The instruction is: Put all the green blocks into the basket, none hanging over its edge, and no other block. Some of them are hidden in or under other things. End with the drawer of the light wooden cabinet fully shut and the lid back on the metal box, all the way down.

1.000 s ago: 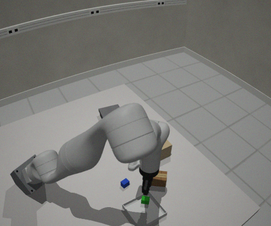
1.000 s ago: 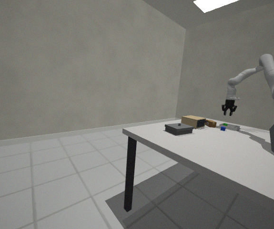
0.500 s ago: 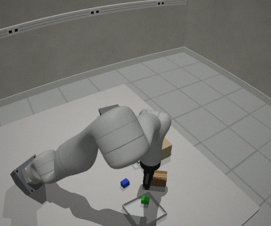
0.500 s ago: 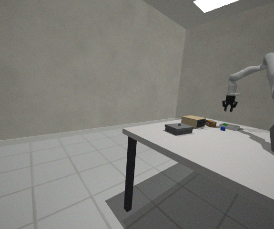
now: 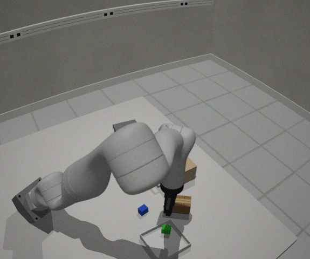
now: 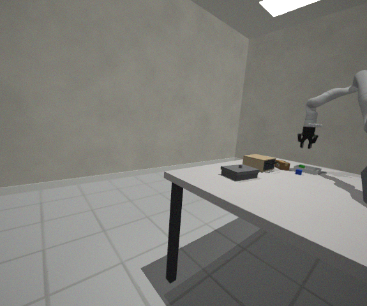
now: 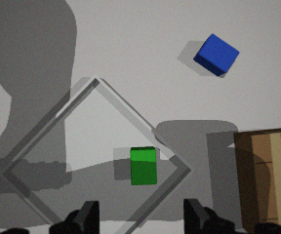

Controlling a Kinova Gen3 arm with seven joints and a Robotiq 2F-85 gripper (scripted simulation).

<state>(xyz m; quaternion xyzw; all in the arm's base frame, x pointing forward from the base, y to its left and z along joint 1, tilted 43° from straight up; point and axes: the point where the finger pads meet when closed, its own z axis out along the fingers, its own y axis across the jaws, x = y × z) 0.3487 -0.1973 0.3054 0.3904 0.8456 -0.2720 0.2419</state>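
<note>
Now: the knobbed lid 56 cm to the left of my hand, 25 cm ahead of it and 14 cm below it. The rest, counted from my hand: grey basket 17 cm below, 4 cm behind, 3 cm to the right; red block 17 cm below, 14 cm ahead, 5 cm to the left; darker brown wooden box 15 cm below, 12 cm ahead, 7 cm to the left.
</note>
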